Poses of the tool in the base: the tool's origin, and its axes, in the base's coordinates. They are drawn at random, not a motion.
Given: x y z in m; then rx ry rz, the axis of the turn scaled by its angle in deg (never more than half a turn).
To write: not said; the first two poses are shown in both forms.
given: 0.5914 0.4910 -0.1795 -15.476 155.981 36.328
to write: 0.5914 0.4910 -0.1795; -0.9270 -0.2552 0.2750; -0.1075 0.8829 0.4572; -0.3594 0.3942 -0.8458
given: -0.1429 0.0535 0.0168 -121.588 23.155 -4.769
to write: -0.1429 0.0535 0.0168; 0.9433 -0.2538 0.2141; -0.3177 -0.5028 0.8039; -0.0964 -0.8263 -0.5549
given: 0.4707 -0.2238 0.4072 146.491 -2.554 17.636
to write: 0.4707 -0.2238 0.4072; 0.9731 -0.0958 0.2095; 0.0324 -0.8435 -0.5361; 0.2280 0.5285 -0.8177
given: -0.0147 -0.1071 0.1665 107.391 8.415 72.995
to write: -0.0147 -0.1071 0.1665; 0.4756 -0.3412 0.8108; 0.5167 -0.6375 -0.5714; 0.7119 0.6907 -0.1269
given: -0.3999 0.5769 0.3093 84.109 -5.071 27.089
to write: -0.3999 0.5769 0.3093; 0.9056 -0.3590 0.2260; 0.2529 0.0292 -0.9670; 0.3406 0.9329 0.1173
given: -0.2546 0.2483 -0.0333 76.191 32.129 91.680
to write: -0.2546 0.2483 -0.0333; 0.0395 -0.3704 0.9280; 0.8687 -0.4463 -0.2150; 0.4938 0.8146 0.3041
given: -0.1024 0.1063 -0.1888 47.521 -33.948 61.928
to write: -0.1024 0.1063 -0.1888; 0.3702 -0.9286 -0.0258; 0.5212 0.2306 -0.8217; 0.7690 0.2908 0.5693
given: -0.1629 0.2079 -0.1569 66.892 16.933 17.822
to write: -0.1629 0.2079 -0.1569; 0.9192 -0.0854 0.3844; 0.3882 0.3595 -0.8486; -0.0657 0.9292 0.3636
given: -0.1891 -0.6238 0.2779 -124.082 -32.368 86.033
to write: -0.1891 -0.6238 0.2779; 0.3261 0.0798 -0.9420; 0.5609 -0.8184 0.1248; -0.7610 -0.5691 -0.3116
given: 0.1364 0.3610 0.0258 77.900 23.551 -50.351
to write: 0.1364 0.3610 0.0258; 0.6291 0.7438 -0.2259; -0.3033 -0.0327 -0.9523; -0.7157 0.6677 0.2050
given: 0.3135 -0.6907 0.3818 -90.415 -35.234 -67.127
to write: 0.3135 -0.6907 0.3818; 0.3934 0.8386 0.3769; -0.1661 -0.3383 0.9262; 0.9042 -0.4270 0.0062
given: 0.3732 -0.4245 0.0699 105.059 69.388 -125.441
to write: 0.3732 -0.4245 0.0699; -0.3006 0.4894 -0.8186; 0.4334 -0.6945 -0.5743; -0.8496 -0.5275 -0.0033
